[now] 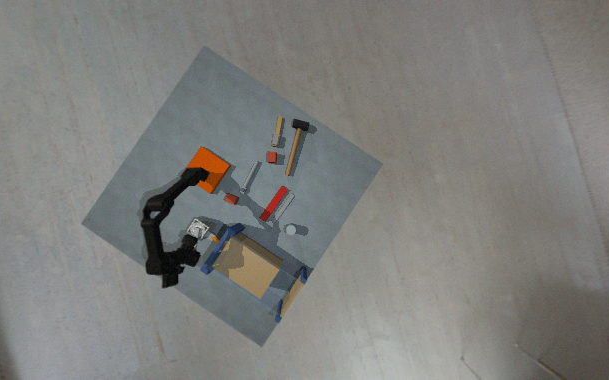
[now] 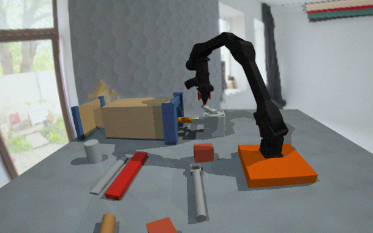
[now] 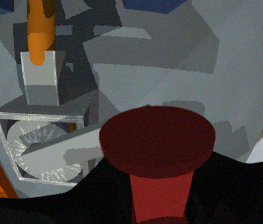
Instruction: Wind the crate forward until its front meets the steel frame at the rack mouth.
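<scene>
Now: gripper tip 2 cm below the red knob. From my gripper tip the other things lie so: grey crank handle (4 cm to the left, 1 cm below, 1 cm behind); then grey winch (9 cm to the left, 8 cm below, 5 cm behind); then frame (12 cm ahead, 8 cm to the left, 1 cm below).
</scene>
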